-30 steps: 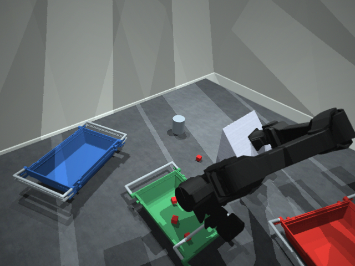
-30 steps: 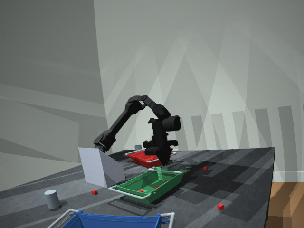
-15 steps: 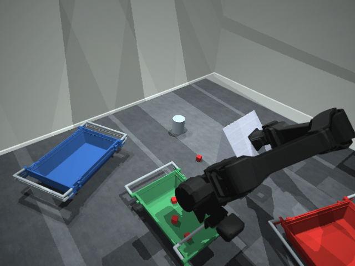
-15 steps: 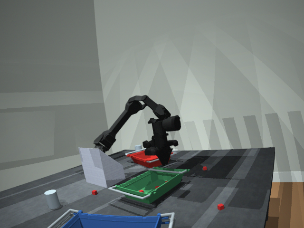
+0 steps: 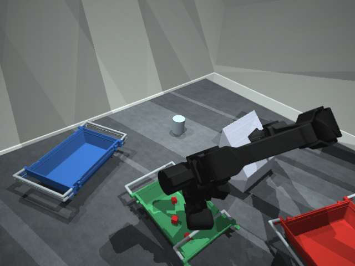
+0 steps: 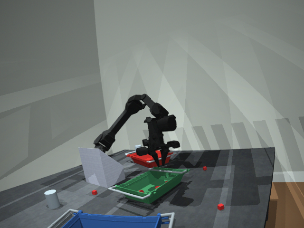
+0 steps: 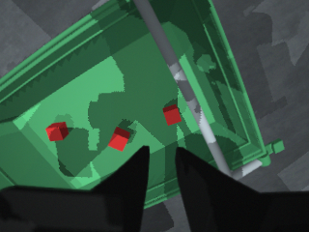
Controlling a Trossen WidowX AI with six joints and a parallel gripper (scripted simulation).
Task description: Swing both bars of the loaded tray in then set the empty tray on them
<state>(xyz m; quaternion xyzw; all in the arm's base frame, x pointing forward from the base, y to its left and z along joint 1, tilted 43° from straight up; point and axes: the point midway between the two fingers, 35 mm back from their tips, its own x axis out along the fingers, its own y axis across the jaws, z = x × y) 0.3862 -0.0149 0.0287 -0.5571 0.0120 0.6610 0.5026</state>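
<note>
The red tray lies 27 cm behind my gripper tip, 33 cm to the left of it and 5 cm below it.
</note>
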